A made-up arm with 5 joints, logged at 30 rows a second.
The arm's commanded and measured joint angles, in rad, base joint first. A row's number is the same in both.
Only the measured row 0 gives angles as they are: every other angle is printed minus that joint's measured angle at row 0.
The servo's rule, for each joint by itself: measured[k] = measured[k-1] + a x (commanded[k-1-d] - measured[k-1]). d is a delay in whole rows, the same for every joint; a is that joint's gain. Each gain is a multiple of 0.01, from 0.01 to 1. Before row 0 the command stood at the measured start. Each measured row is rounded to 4 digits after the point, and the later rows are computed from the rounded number. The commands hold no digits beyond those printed.
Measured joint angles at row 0:
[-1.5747, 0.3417, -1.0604, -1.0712, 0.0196]
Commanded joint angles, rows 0 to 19:
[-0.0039, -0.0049, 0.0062, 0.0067, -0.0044]
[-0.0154, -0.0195, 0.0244, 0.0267, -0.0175]
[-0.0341, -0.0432, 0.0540, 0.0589, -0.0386]
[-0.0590, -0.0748, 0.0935, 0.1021, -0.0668]
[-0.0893, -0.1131, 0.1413, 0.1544, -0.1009]
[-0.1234, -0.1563, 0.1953, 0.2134, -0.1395]
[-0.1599, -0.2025, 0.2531, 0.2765, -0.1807]
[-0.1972, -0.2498, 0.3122, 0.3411, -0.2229]
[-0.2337, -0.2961, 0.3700, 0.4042, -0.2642]
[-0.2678, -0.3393, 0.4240, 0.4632, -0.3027]
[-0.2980, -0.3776, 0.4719, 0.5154, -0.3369]
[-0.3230, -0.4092, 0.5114, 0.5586, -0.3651]
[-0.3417, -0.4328, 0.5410, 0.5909, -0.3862]
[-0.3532, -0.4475, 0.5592, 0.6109, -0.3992]
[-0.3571, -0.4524, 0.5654, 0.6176, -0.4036]
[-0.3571, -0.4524, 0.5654, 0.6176, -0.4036]
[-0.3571, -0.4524, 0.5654, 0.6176, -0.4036]
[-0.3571, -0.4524, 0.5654, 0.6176, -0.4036]
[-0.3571, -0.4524, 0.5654, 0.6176, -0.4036]
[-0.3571, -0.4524, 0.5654, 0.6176, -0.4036]
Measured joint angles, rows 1 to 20:
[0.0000, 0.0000, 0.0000, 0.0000, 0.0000]
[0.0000, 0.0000, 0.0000, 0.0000, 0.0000]
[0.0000, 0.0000, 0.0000, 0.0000, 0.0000]
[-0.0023, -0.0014, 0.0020, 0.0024, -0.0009]
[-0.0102, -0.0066, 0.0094, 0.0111, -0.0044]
[-0.0245, -0.0172, 0.0241, 0.0283, -0.0116]
[-0.0452, -0.0339, 0.0470, 0.0549, -0.0232]
[-0.0717, -0.0569, 0.0781, 0.0907, -0.0395]
[-0.1027, -0.0857, 0.1168, 0.1349, -0.0605]
[-0.1370, -0.1196, 0.1618, 0.1859, -0.0857]
[-0.1731, -0.1574, 0.2114, 0.2418, -0.1145]
[-0.2095, -0.1976, 0.2637, 0.3003, -0.1459]
[-0.2445, -0.2387, 0.3166, 0.3589, -0.1788]
[-0.2766, -0.2790, 0.3678, 0.4152, -0.2120]
[-0.3044, -0.3168, 0.4152, 0.4668, -0.2442]
[-0.3268, -0.3504, 0.4567, 0.5115, -0.2740]
[-0.3426, -0.3786, 0.4905, 0.5473, -0.3003]
[-0.3513, -0.4000, 0.5152, 0.5726, -0.3220]
[-0.3548, -0.4152, 0.5318, 0.5888, -0.3391]
[-0.3562, -0.4260, 0.5429, 0.5992, -0.3526]
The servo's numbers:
d 3
a 0.60 0.29 0.33 0.36 0.21

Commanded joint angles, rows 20 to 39:
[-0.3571, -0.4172, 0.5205, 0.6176, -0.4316]
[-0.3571, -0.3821, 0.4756, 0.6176, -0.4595]
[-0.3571, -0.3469, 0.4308, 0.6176, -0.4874]
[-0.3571, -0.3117, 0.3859, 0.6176, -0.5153]
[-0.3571, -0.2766, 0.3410, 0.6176, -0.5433]
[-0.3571, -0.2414, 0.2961, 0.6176, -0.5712]
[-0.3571, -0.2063, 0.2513, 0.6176, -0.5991]
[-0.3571, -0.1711, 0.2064, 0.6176, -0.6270]
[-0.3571, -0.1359, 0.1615, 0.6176, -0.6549]
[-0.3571, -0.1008, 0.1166, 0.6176, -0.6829]
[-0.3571, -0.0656, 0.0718, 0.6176, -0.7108]
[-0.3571, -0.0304, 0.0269, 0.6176, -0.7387]
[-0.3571, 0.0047, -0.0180, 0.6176, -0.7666]
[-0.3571, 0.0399, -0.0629, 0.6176, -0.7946]
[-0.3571, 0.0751, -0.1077, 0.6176, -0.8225]
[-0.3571, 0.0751, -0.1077, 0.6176, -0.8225]
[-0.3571, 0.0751, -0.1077, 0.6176, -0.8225]
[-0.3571, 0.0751, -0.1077, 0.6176, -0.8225]
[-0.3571, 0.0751, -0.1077, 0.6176, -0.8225]
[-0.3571, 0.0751, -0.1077, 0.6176, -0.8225]
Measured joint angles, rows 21 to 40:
[-0.3567, -0.4337, 0.5503, 0.6058, -0.3633]
[-0.3569, -0.4391, 0.5553, 0.6100, -0.3718]
[-0.3570, -0.4430, 0.5586, 0.6127, -0.3785]
[-0.3571, -0.4355, 0.5460, 0.6145, -0.3897]
[-0.3571, -0.4200, 0.5228, 0.6156, -0.4044]
[-0.3571, -0.3988, 0.4924, 0.6163, -0.4218]
[-0.3571, -0.3735, 0.4573, 0.6168, -0.4414]
[-0.3571, -0.3454, 0.4189, 0.6171, -0.4628]
[-0.3571, -0.3152, 0.3784, 0.6173, -0.4856]
[-0.3571, -0.2836, 0.3365, 0.6174, -0.5094]
[-0.3571, -0.2510, 0.2936, 0.6175, -0.5341]
[-0.3571, -0.2176, 0.2500, 0.6175, -0.5595]
[-0.3571, -0.1837, 0.2060, 0.6175, -0.5854]
[-0.3571, -0.1495, 0.1617, 0.6175, -0.6117]
[-0.3571, -0.1150, 0.1172, 0.6175, -0.6384]
[-0.3571, -0.0803, 0.0726, 0.6175, -0.6653]
[-0.3571, -0.0454, 0.0279, 0.6175, -0.6925]
[-0.3571, -0.0105, -0.0168, 0.6175, -0.7198]
[-0.3571, 0.0143, -0.0468, 0.6175, -0.7414]
[-0.3571, 0.0319, -0.0669, 0.6175, -0.7584]

